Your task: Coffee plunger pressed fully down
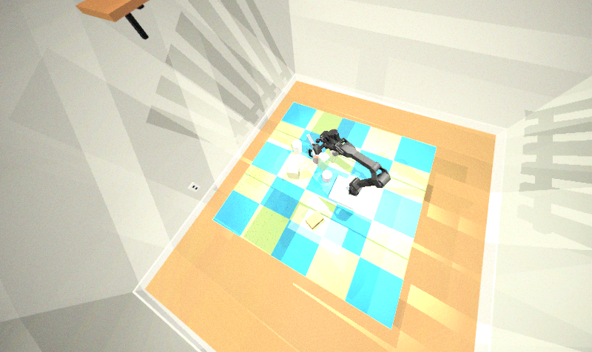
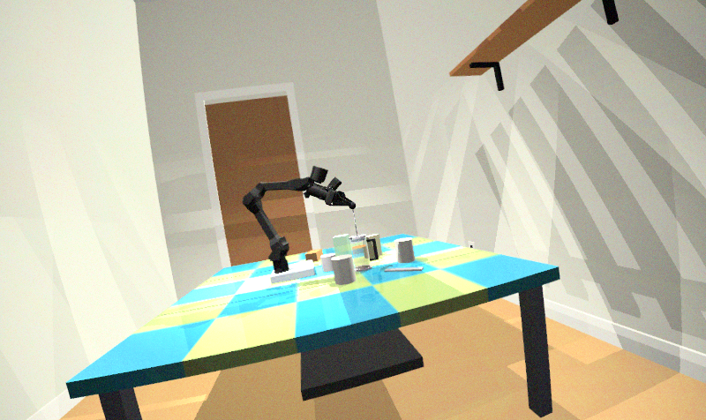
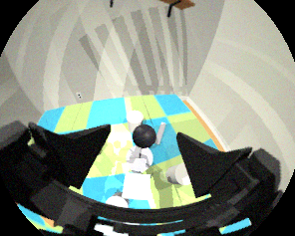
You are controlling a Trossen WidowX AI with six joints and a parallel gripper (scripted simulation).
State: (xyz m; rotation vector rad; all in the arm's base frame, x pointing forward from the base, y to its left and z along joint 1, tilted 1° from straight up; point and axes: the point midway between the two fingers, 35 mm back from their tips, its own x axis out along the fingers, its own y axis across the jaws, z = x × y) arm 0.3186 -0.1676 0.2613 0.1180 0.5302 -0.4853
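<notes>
The coffee press lies 1 cm ahead of my gripper tip and 14 cm below it. The rest, counted from my gripper tip: pale green block: 7 cm behind, 4 cm to the left, 20 cm below; then flat white strip: 10 cm ahead, 18 cm to the right, 28 cm below.
</notes>
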